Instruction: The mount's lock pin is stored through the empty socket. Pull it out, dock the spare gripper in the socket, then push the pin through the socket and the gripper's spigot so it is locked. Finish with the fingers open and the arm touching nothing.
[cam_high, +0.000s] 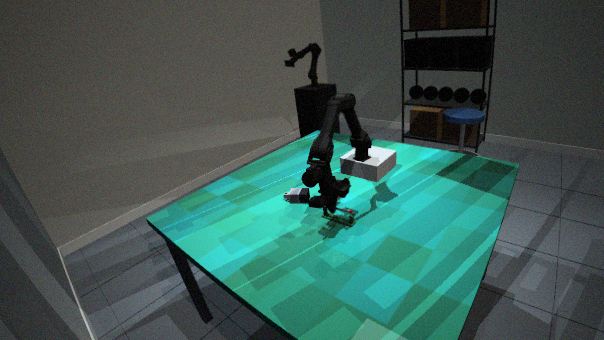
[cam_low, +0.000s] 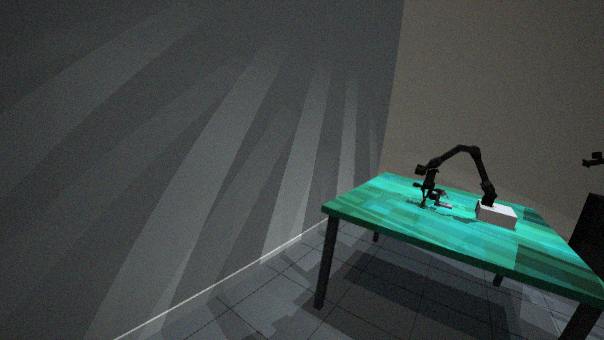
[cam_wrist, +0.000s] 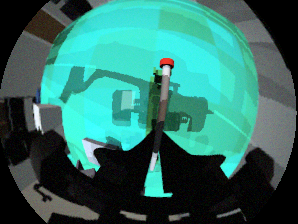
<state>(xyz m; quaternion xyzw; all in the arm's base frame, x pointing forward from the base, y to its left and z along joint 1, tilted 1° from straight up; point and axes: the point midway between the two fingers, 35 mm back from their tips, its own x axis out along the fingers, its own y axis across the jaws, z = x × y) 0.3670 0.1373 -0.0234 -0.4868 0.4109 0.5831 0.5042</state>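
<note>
Right now my gripper tip is 10 mm past the olive mount and 20 mm to the right of it. The rest, counted from my gripper tip: spare gripper: 10 mm behind, 230 mm to the right, 10 mm below; then grey mount: 100 mm behind, 110 mm to the right, 30 mm above.
</note>
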